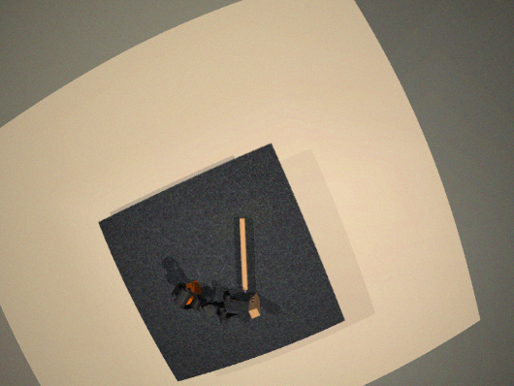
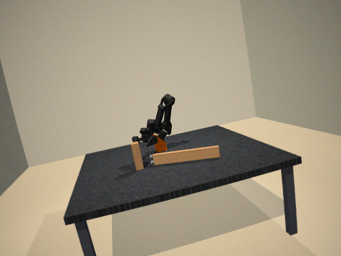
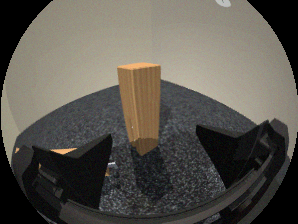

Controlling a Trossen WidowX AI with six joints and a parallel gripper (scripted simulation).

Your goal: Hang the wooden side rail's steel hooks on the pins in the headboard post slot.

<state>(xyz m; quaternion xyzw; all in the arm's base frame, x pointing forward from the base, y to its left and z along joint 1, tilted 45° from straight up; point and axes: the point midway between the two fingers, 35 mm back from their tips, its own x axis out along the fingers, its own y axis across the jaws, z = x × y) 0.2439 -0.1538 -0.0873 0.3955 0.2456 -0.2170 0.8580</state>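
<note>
The headboard post is 80 mm ahead of my gripper tip, 50 mm below it and 40 mm to the right of it.
</note>
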